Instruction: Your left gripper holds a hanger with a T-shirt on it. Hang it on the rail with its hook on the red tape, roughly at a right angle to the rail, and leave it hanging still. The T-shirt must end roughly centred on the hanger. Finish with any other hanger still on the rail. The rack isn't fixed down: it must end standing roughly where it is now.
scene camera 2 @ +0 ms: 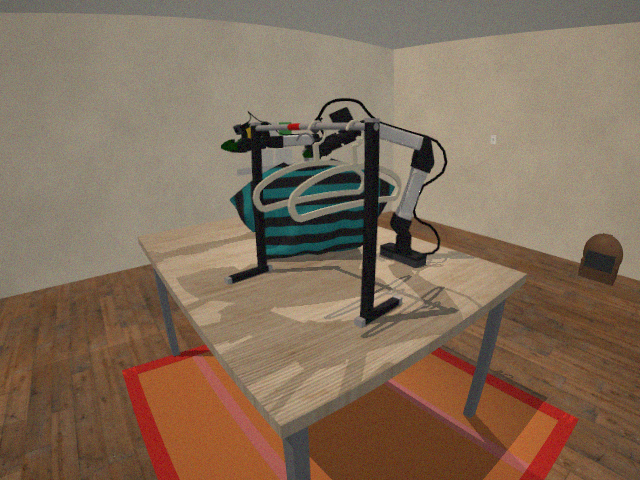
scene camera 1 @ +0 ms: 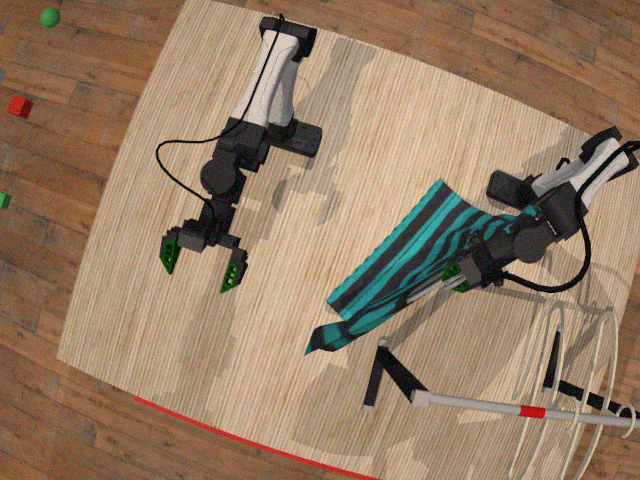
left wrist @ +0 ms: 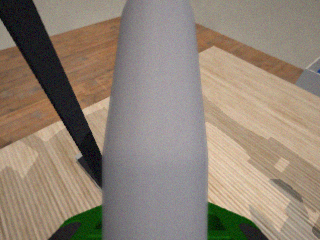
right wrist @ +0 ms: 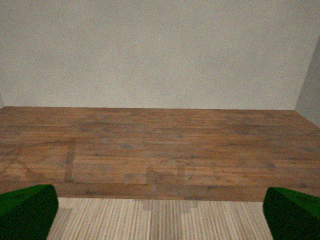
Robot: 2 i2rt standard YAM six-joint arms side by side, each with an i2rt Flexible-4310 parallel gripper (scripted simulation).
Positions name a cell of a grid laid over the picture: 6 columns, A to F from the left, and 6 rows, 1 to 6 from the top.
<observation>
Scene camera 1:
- my left gripper: E4
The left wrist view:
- my left gripper: C5
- grey hanger: C4
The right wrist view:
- my right gripper: D5
</observation>
